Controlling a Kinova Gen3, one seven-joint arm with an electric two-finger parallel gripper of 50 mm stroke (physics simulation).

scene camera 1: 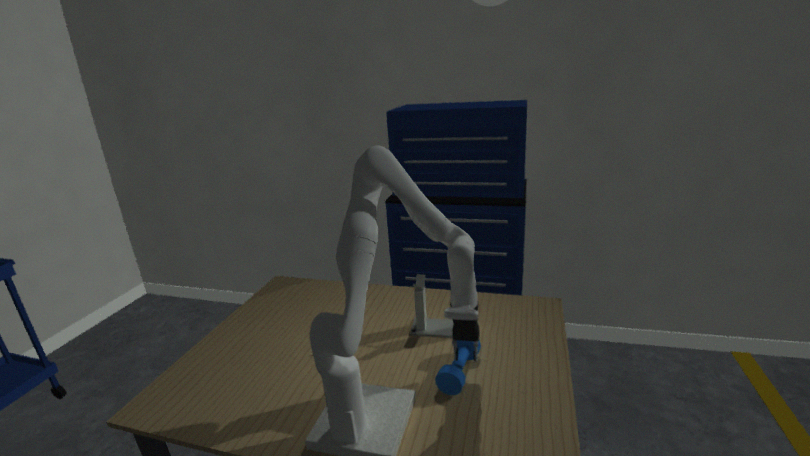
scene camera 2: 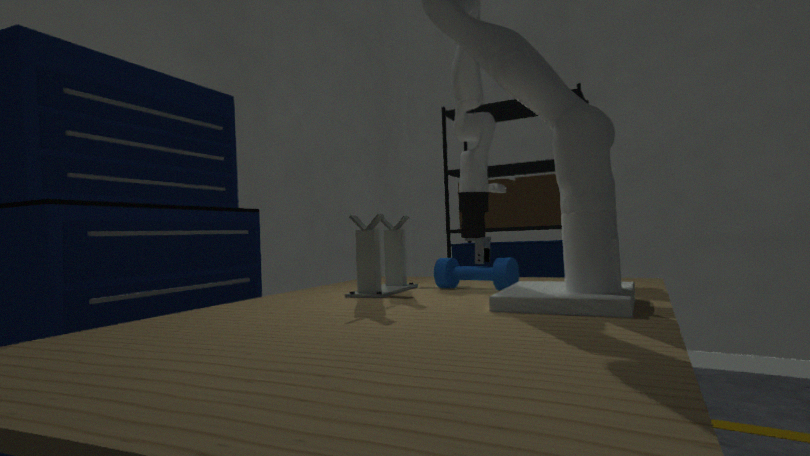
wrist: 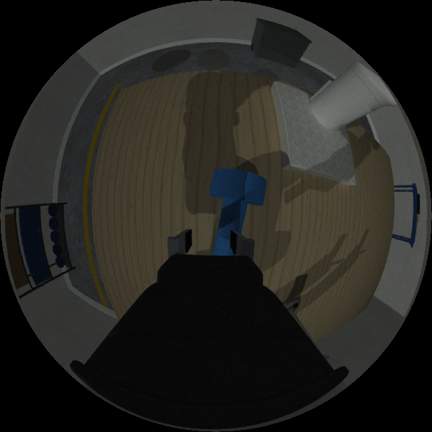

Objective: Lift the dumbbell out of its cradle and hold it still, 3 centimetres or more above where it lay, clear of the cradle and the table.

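Places are measured from the arm's base along level axes (x ahead, y left, z up), in millimetres.
Pixels of known places: gripper, between the fingertips: [scene camera 1: 466, 359] [scene camera 2: 482, 262]; arm's base, origin of its link: [scene camera 1: 349, 427] [scene camera 2: 592, 290].
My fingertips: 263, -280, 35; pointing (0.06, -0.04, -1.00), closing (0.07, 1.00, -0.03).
Observation:
For each thing: its top centre in the pictures, then the offset to it from my fingertips, as dx, dy, dz. Level surfaces: height alone.
- blue dumbbell, centre of its top: [scene camera 2: 474, 257] [scene camera 1: 459, 351] +15, +22, +14
- pale cradle, centre of its top: [scene camera 2: 381, 215] [scene camera 1: 443, 280] +241, +91, +132
- wooden table, height of its surface: dz -65
The blue dumbbell [scene camera 1: 451, 379] [scene camera 2: 476, 273] [wrist: 227, 184] lies on its side on the table, outside its cradle. The pale cradle [scene camera 1: 420, 305] [scene camera 2: 369, 260] stands apart from it, with two posts and empty V-shaped tops. My gripper [scene camera 1: 467, 359] [scene camera 2: 481, 262] [wrist: 210, 237] is open and points down at the dumbbell's handle, its fingertips close to handle height. In the wrist view the handle runs off-centre, towards the right finger and partly behind it. Whether that finger touches the handle cannot be told. The handle's lower end and far head are hidden by the gripper there.
The arm's pale base plate [scene camera 1: 391, 407] [scene camera 2: 558, 305] [wrist: 305, 135] lies near the dumbbell's nearer head in scene camera 1. The wooden table [scene camera 1: 255, 362] [scene camera 2: 340, 368] carries everything. A blue drawer cabinet [scene camera 1: 457, 124] [scene camera 2: 124, 141] stands beyond the table.

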